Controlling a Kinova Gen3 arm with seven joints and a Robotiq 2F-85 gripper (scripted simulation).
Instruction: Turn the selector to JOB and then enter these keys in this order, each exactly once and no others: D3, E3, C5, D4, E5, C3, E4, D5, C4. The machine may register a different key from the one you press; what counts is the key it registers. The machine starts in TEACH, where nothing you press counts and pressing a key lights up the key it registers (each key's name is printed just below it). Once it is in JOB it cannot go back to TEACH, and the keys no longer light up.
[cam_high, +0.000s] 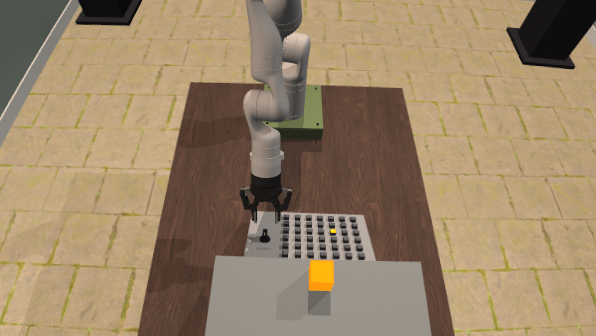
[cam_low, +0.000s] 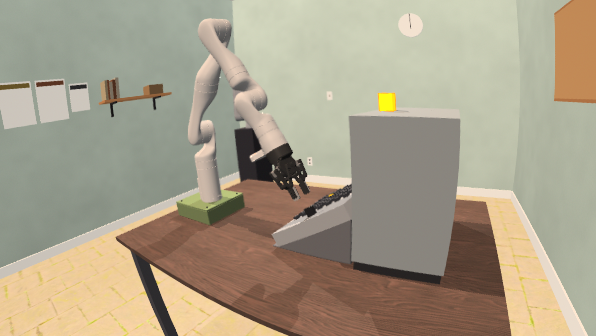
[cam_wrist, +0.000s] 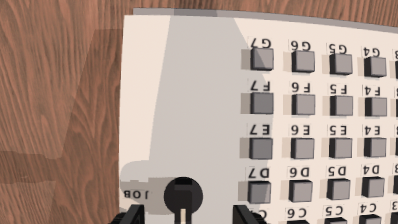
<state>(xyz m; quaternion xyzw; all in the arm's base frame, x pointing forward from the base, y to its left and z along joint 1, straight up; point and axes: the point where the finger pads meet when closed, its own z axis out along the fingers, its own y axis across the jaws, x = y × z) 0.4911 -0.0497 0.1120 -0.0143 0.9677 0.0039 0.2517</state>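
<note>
Right now the black selector knob is 5 cm below my hand and 3 cm ahead of it. The rest, counted from my hand: key G7 (11 cm below, 6 cm behind, 5 cm to the left); then key D7 (6 cm to the left, 6 cm below, 3 cm ahead); then D5 key (12 cm to the left, 6 cm below, 3 cm ahead).
</note>
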